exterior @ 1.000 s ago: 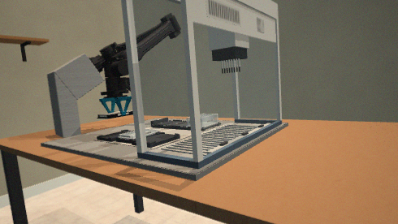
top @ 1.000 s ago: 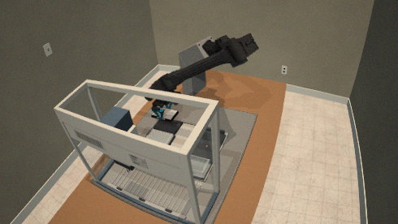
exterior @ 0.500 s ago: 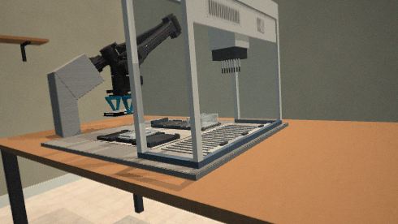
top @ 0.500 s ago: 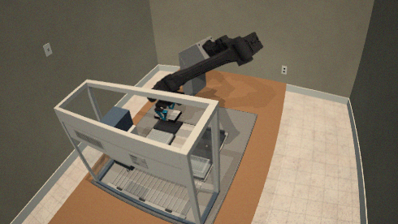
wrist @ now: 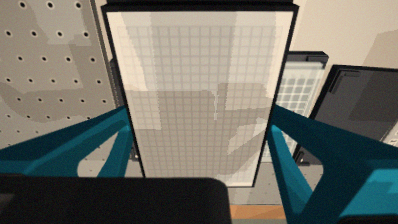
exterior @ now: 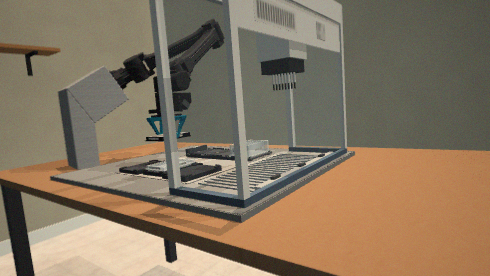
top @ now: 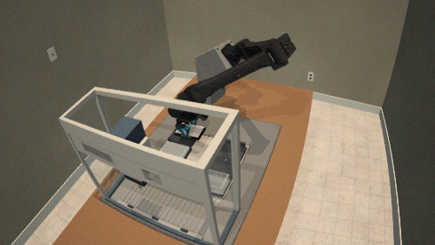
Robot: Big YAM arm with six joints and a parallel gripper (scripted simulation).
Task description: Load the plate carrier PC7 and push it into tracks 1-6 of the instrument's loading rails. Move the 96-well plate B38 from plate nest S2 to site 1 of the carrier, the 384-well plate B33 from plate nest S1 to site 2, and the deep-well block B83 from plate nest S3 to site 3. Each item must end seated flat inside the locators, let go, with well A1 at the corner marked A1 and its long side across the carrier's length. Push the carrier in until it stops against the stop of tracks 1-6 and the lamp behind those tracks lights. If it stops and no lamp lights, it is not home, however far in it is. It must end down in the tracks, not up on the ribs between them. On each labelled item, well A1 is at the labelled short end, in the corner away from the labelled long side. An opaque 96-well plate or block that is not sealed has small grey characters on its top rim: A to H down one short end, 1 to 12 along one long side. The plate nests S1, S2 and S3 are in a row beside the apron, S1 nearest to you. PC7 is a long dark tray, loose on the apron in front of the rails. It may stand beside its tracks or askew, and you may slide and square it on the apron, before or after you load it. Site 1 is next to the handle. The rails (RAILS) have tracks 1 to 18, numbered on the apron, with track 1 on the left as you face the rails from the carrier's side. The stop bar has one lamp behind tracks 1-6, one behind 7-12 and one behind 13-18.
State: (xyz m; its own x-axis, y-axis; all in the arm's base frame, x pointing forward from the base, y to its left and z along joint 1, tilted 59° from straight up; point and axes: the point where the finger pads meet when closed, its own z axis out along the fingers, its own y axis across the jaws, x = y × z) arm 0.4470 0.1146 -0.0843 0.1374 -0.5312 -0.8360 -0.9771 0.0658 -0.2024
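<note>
My hand is 200 mm to the right of the carrier PC7, 90 mm above it and 70 mm short of it. Also, from my hand: plate nest S3: 190 mm ahead, 100 mm below, 50 mm to the right; deep-well block B83: 210 mm to the left, 170 mm ahead, 80 mm below; white 96-well plate: 80 mm below, 80 mm ahead, 50 mm to the right.
</note>
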